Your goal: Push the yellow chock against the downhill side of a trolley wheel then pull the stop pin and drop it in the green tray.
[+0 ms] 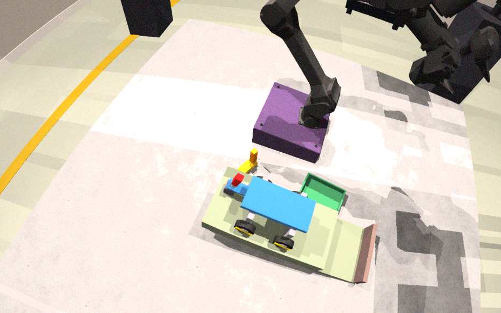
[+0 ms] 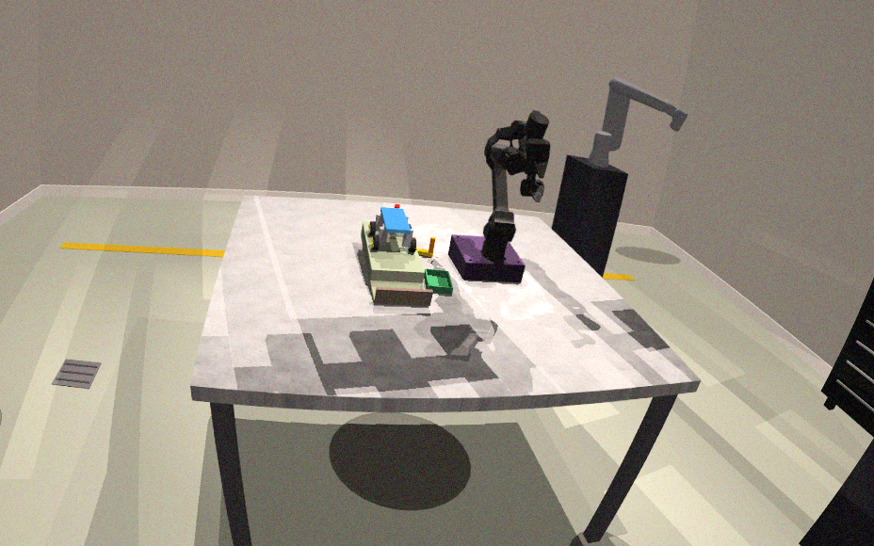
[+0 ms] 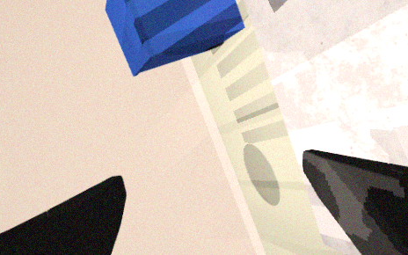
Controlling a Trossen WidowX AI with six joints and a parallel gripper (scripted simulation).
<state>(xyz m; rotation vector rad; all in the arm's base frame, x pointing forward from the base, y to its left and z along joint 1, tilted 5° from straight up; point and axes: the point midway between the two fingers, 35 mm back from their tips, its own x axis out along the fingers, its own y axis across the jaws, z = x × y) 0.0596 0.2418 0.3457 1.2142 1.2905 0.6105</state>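
Now: the yellow chock 9 cm ahead of my gripper tip, 44 cm to the right of it and 35 cm below it. The rest, counted from my gripper tip: blue trolley (24 cm ahead, 35 cm to the right, 26 cm below); then brown stop board (28 cm ahead, 10 cm to the right, 34 cm below); then pale green ramp (24 cm ahead, 35 cm to the right, 33 cm below).
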